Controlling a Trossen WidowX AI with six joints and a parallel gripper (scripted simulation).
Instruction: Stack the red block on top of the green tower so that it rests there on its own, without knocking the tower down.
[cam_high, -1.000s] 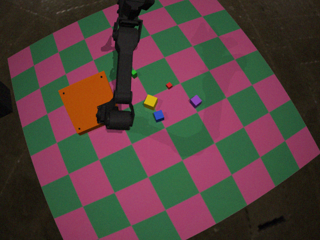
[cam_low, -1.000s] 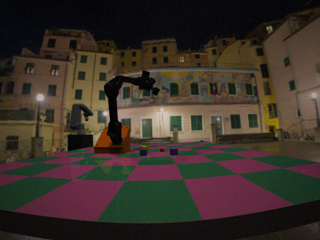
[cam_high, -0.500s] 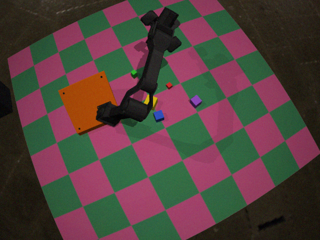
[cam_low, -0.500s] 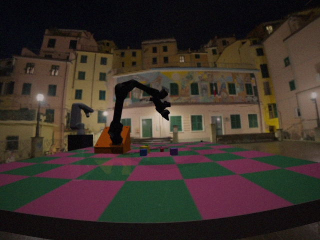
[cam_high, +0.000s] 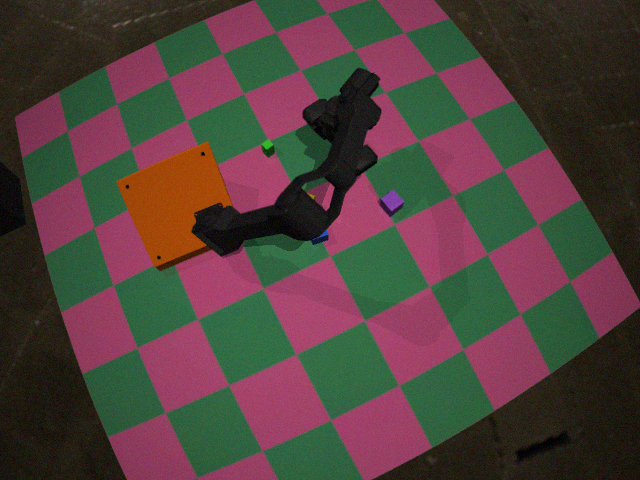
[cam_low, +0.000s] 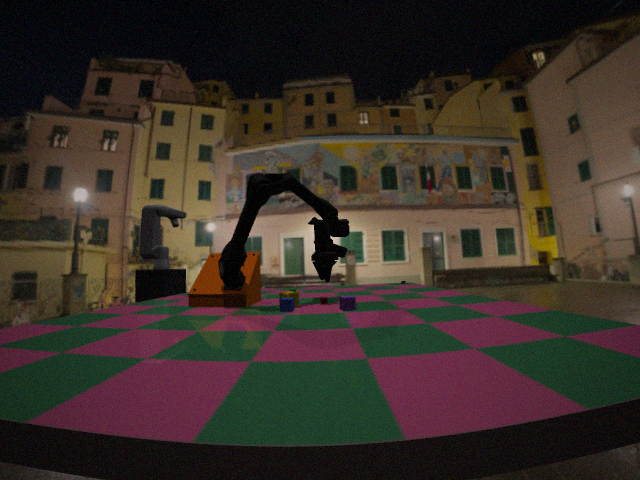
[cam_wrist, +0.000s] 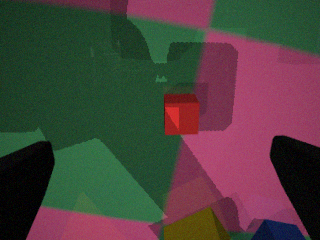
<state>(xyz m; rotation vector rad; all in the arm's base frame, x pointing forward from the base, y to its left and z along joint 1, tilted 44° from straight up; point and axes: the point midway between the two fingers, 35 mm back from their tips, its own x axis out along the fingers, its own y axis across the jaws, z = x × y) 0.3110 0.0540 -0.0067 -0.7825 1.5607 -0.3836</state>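
Now: the red block 1 cm behind my gripper tip, 1 cm to the right of it and 6 cm below it. From my gripper tip the other things lie so: blue block (11 cm behind, 14 cm to the right, 6 cm below); then purple block (7 cm ahead, 14 cm to the right, 6 cm below); then yellow block (12 cm behind, 6 cm to the right, 5 cm below).
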